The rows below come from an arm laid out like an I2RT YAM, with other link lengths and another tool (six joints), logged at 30 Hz.
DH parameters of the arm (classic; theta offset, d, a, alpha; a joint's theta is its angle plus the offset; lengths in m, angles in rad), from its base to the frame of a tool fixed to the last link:
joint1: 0 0.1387 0.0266 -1.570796
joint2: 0 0 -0.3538 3.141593
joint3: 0.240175 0 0.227 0
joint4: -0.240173 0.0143 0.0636 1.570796
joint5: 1.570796 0.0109 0 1.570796
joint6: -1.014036 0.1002 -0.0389 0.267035
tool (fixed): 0 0.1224 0 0
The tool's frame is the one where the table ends.
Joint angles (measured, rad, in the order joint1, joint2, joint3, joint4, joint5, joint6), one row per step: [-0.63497 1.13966 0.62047 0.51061 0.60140 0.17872]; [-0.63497 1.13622 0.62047 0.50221 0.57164 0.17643]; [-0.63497 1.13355 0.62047 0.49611 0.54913 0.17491]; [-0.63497 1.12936 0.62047 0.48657 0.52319 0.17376]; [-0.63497 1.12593 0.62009 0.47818 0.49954 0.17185]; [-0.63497 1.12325 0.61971 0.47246 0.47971 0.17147]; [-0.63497 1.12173 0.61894 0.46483 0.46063 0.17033]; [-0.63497 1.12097 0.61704 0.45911 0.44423 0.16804]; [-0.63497 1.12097 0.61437 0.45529 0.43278 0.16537]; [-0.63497 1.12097 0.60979 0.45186 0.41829 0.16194]
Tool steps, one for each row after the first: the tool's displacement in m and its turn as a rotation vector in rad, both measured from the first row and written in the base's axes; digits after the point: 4 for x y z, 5 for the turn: [0.0048 0.0042 -0.0013 0.00242 0.00595 0.02978]; [0.0083 0.0075 -0.0021 0.00417 0.00992 0.05231]; [0.0120 0.0116 -0.0034 0.00731 0.01496 0.07827]; [0.0154 0.0154 -0.0049 0.01021 0.02062 0.10195]; [0.0182 0.0187 -0.0058 0.01248 0.02336 0.12179]; [0.0210 0.0218 -0.0079 0.01673 0.02939 0.14091]; [0.0233 0.0245 -0.0103 0.02054 0.03642 0.15737]; [0.0249 0.0264 -0.0129 0.02392 0.04353 0.16891]; [0.0269 0.0289 -0.0163 0.02808 0.05235 0.18352]
